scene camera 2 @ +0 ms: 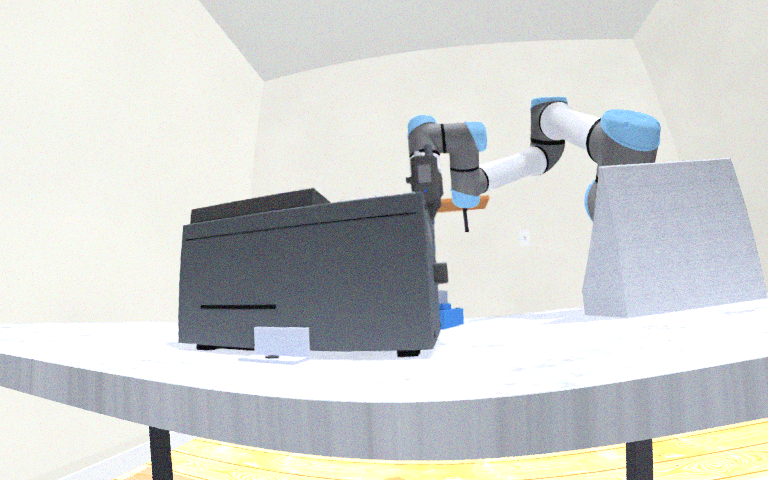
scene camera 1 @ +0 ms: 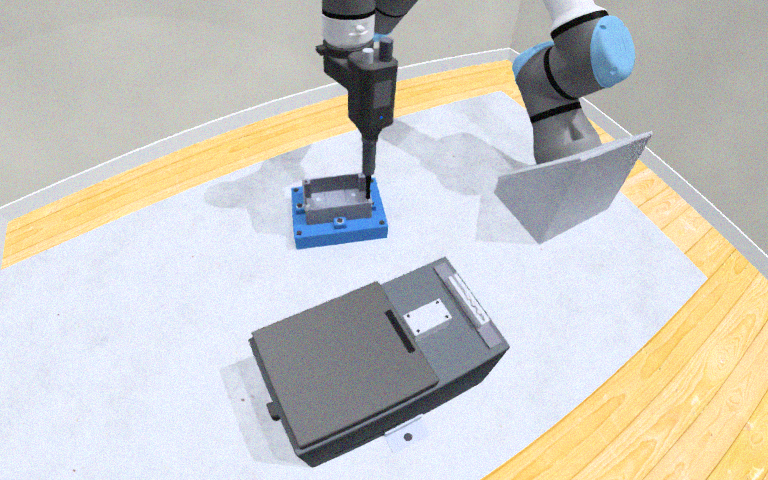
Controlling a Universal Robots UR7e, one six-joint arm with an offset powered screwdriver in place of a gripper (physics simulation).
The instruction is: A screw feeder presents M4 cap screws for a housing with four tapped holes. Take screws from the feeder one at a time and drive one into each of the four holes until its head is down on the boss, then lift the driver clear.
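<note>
My screwdriver [scene camera 1: 368,196] points straight down, its thin black bit tip at the front right corner of the grey open-topped housing [scene camera 1: 338,214] in scene camera 1. Whether a screw is on the bit, and whether the tip touches the boss, is too small to tell. In scene camera 2 the feeder hides the bit. The housing sits upright in the blue fixture [scene camera 1: 339,237] [scene camera 2: 452,318]. Screw heads in its corners cannot be made out. The dark screw feeder [scene camera 1: 345,362] [scene camera 2: 305,277] stands apart from the fixture; no separate screw can be made out on its white rail [scene camera 1: 468,300].
A grey angled panel [scene camera 1: 572,192] [scene camera 2: 679,237] stands at the right, in front of the arm's base. A small light bracket [scene camera 1: 406,435] [scene camera 2: 281,340] with a dark spot lies beside the feeder. A white plate [scene camera 1: 427,316] is on the feeder's top.
</note>
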